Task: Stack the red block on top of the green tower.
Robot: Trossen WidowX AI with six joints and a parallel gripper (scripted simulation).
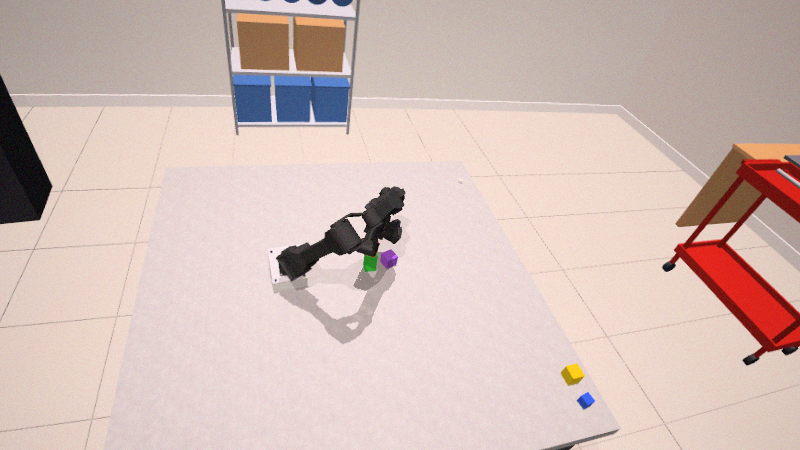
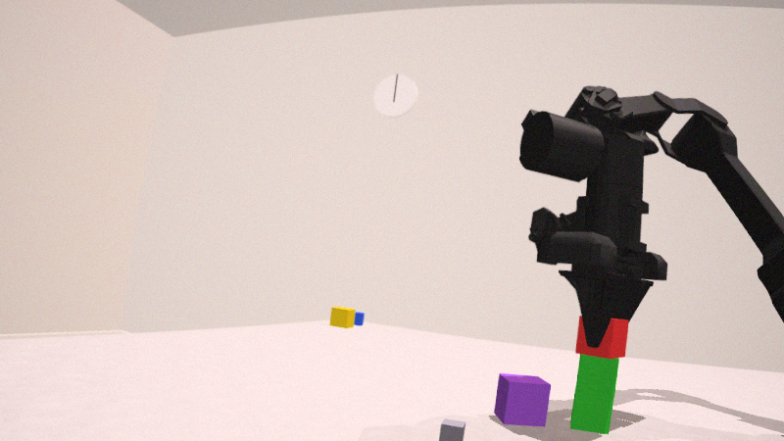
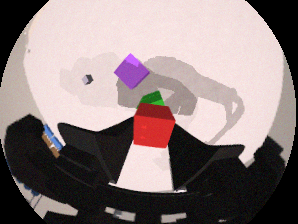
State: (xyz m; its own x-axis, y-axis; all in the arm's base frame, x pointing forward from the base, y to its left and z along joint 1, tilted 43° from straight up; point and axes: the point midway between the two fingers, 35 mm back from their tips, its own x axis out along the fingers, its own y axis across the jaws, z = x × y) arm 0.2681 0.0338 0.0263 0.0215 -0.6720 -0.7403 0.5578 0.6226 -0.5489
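My gripper tip is 10 mm below the red block. Round my gripper tip: purple cube (70 mm ahead, 60 mm below); green block (30 mm below); small grey block (120 mm ahead, 110 mm to the left, 70 mm below).
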